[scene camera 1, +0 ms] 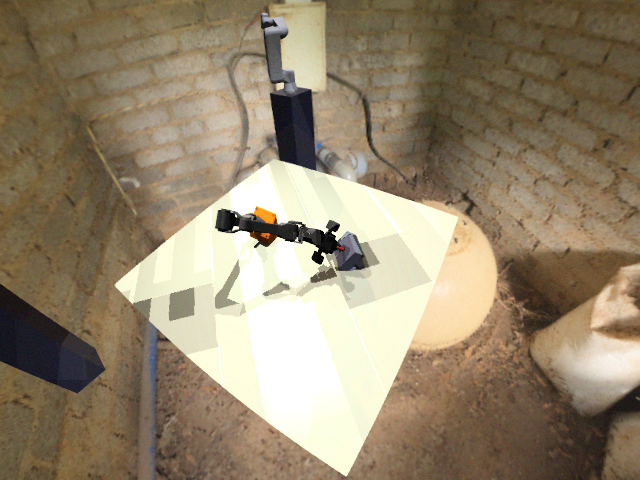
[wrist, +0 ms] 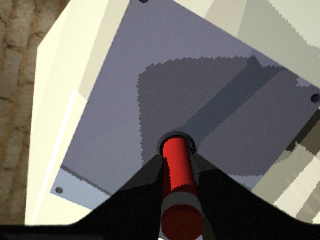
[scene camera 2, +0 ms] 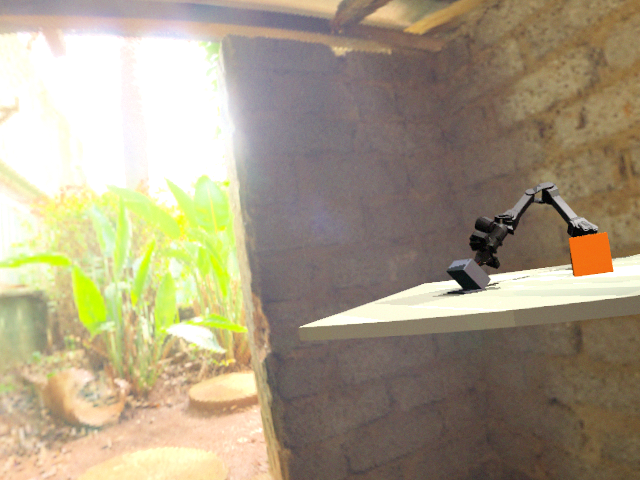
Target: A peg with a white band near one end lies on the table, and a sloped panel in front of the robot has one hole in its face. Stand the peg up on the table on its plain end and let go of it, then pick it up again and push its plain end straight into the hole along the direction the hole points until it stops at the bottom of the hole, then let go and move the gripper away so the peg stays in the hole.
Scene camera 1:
sloped panel: 353, 253
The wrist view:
my gripper: 176, 162
sloped panel: 162, 73
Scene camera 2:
my gripper: 474, 266
sloped panel: 466, 272
